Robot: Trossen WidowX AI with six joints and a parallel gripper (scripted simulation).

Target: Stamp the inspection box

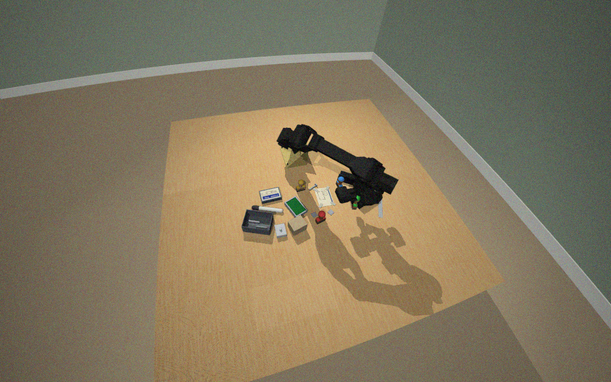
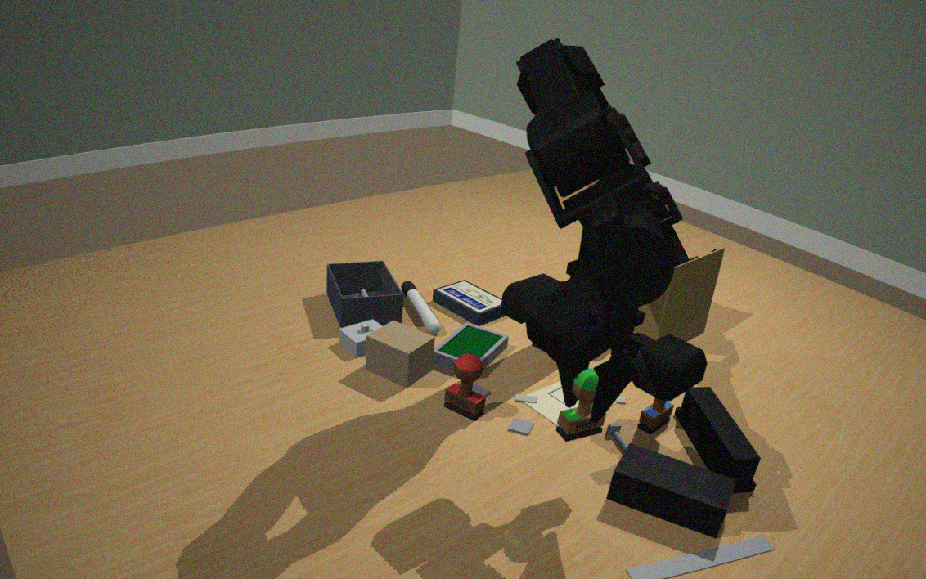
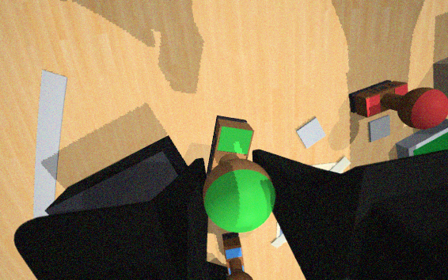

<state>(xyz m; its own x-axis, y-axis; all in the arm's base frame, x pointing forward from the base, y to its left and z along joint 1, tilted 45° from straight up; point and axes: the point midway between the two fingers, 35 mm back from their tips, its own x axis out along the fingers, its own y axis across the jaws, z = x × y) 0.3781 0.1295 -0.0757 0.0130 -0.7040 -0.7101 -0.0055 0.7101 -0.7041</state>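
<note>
The green ink pad lies 230 mm to the right of my gripper tip, 80 mm behind it and 70 mm below it. From my gripper tip the other things lie so: red-knob stamp: 140 mm to the right, 60 mm below, 10 mm ahead; white card: 110 mm behind, 90 mm to the right, 80 mm below; blue-knob stamp: 150 mm behind, 60 mm below.
</note>
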